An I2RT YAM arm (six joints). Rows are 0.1 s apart.
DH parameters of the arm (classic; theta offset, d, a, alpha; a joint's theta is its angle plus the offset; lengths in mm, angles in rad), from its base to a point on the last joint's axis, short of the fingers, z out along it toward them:
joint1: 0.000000 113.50 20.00 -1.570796
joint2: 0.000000 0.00 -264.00 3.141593
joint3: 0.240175 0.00 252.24 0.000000
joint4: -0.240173 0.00 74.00 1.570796
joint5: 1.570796 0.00 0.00 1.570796
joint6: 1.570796 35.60 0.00 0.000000
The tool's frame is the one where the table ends.
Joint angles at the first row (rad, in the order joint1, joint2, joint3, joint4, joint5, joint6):
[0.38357 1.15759 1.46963 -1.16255 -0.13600 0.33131]
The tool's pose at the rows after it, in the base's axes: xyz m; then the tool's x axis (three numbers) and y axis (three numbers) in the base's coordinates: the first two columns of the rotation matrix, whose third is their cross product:
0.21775, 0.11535, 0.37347, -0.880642, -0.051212, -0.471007, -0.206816, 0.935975, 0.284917
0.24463, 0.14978, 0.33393, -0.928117, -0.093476, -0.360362, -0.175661, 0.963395, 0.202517
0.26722, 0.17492, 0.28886, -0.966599, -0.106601, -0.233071, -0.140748, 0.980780, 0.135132
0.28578, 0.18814, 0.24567, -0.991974, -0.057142, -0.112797, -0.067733, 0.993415, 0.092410
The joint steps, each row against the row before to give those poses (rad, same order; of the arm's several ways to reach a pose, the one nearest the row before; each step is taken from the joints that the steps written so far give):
[0.08662 0.16059 0.00000 0.01259 0.01833 0.03245]
[0.07360 0.16213 -0.00002 0.01375 0.07246 0.04842]
[0.03357 0.15986 0.00005 0.00799 0.02518 0.04159]
[0.00230 0.13961 -0.00003 0.01184 -0.00457 0.06485]

